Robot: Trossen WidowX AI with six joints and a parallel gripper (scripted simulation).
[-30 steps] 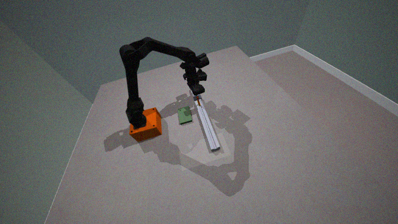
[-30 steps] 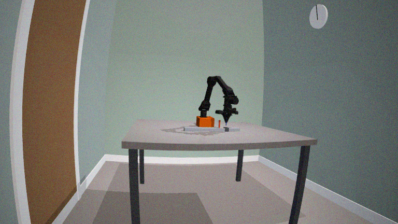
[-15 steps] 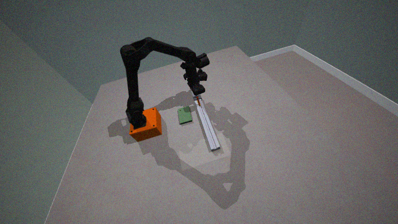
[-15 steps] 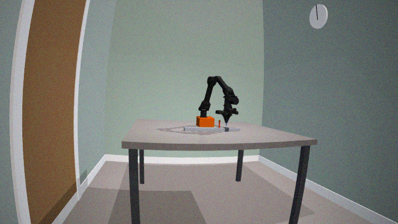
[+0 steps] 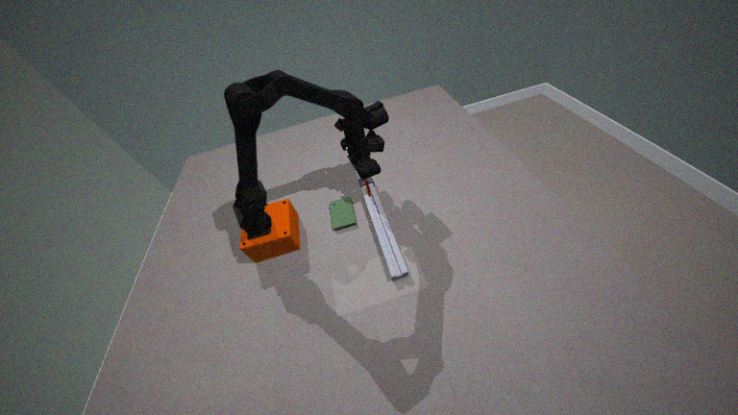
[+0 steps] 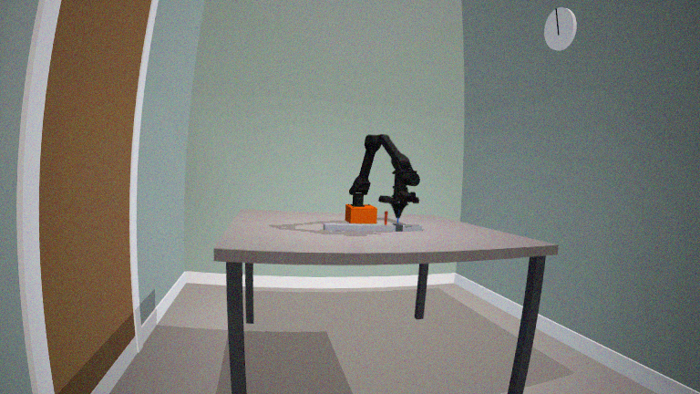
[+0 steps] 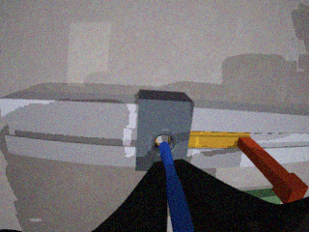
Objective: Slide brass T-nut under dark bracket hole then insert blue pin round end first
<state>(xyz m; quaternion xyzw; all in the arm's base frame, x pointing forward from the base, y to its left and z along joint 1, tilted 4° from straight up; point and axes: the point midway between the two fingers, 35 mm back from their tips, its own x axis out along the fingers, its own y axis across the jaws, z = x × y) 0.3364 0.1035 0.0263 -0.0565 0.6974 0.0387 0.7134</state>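
Now: the green tray 110 mm behind my gripper tip, 70 mm to the right of it and 50 mm below it. Also, from my gripper tip: blue pin: right at my gripper tip.
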